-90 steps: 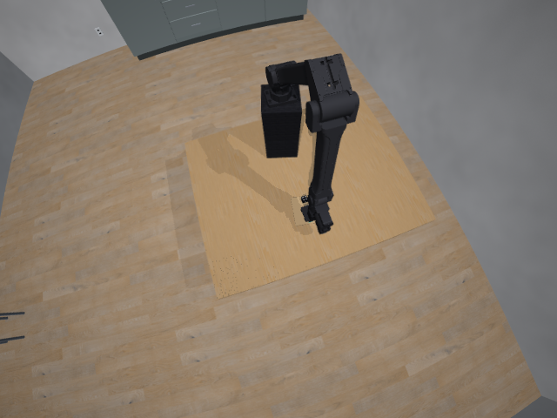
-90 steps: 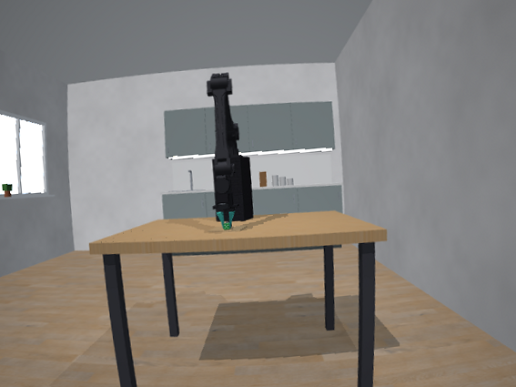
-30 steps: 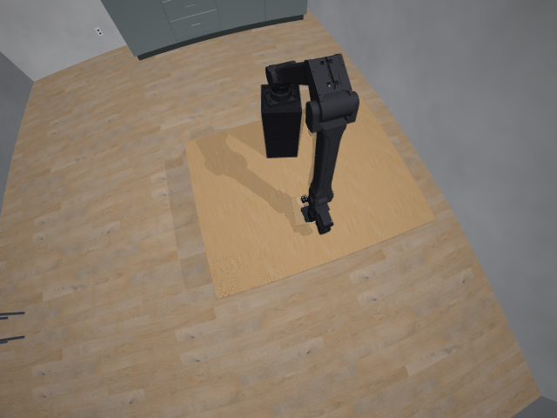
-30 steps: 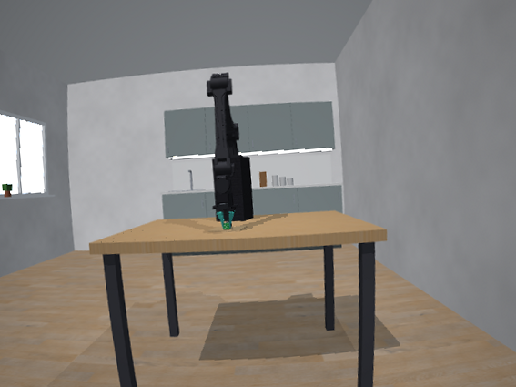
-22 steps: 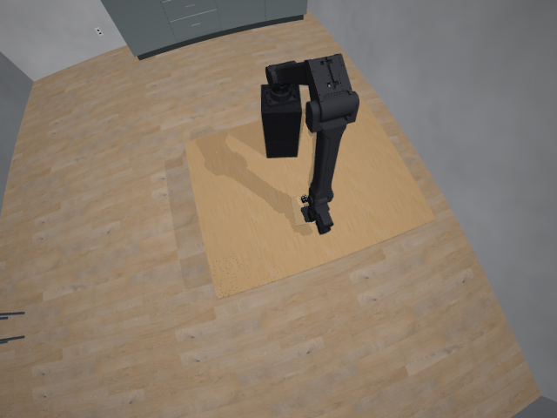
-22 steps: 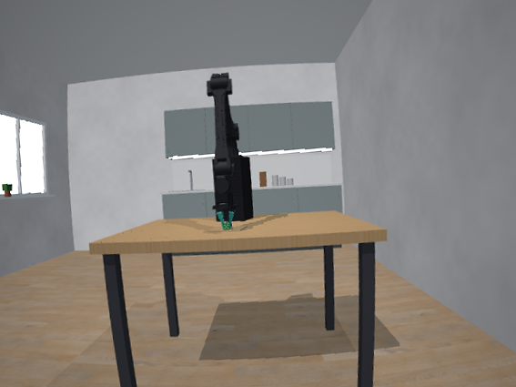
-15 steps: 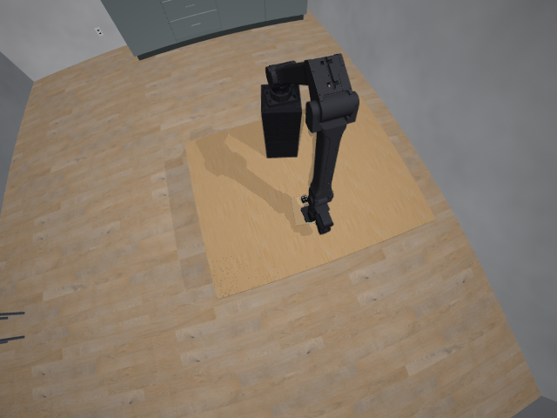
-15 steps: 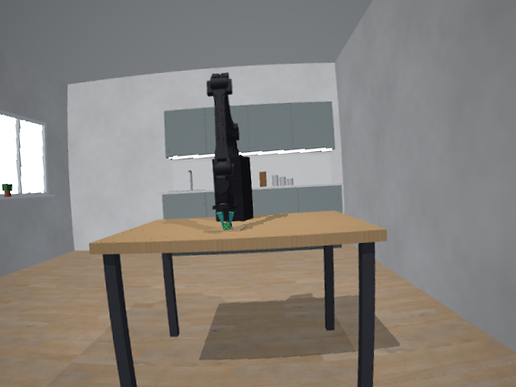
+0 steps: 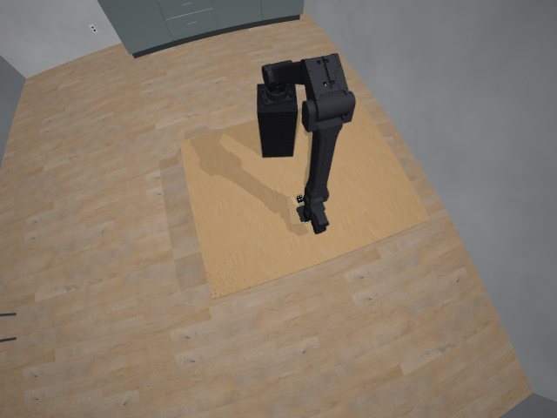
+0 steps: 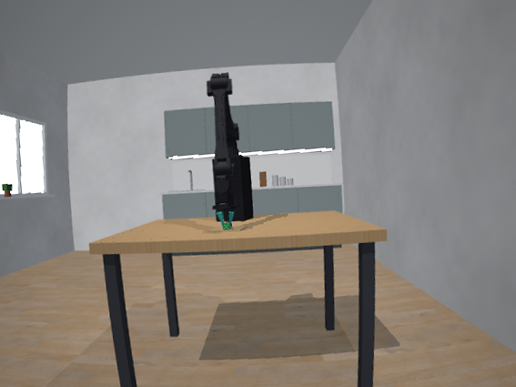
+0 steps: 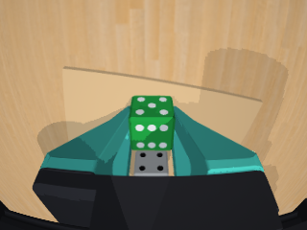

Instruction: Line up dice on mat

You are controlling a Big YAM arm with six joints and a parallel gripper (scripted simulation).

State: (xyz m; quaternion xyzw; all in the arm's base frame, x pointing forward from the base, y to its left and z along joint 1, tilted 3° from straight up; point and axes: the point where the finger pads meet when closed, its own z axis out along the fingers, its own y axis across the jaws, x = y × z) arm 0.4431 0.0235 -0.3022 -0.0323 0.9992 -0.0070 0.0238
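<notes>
Right now my hand is right at the green die. Round my hand: mat 50 mm behind, 10 mm below; then white die 50 mm behind; then black die 100 mm behind, 10 mm to the right.
</notes>
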